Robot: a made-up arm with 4 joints.
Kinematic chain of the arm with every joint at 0, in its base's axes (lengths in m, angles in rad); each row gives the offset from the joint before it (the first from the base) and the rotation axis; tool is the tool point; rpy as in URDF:
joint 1: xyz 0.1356 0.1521 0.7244 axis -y
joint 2: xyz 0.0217 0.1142 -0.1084 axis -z
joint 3: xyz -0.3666 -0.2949 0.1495 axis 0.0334 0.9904 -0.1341
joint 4: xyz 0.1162 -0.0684 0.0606 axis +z
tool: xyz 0.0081 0.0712 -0.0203 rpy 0 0 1.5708
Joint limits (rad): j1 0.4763..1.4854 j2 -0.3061..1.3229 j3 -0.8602..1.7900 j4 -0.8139..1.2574
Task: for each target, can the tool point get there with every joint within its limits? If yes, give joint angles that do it. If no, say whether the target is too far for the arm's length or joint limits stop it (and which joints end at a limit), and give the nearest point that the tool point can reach.
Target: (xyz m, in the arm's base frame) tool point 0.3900 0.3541 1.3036
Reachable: no: joint limits stop it (at a limit: joint 1, joint 2, joint 4) | nearest point 0.0102 -0.0958 0.7939 | short by 0.779 m
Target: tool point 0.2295 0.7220 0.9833
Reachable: no: joint limits stop it (at a limit: joint 1, joint 2, joint 3) | nearest point -0.2272 0.5066 0.7147 | short by 0.572 m
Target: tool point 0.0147 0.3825 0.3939
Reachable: yes | joints 1.2050 1.1896 0.6939 0.0291
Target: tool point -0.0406 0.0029 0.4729
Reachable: yes | joints 0.7255 0.1834 1.1165 -0.3216
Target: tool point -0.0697 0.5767 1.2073
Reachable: no: joint limits stop it (at a limit: joint 1, joint 2, joint 3) | nearest point -0.2452 0.4767 0.7410 | short by 0.508 m
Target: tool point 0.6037 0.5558 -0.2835
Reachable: no: too far | nearest point 0.2279 0.4084 0.2525 | short by 0.671 m
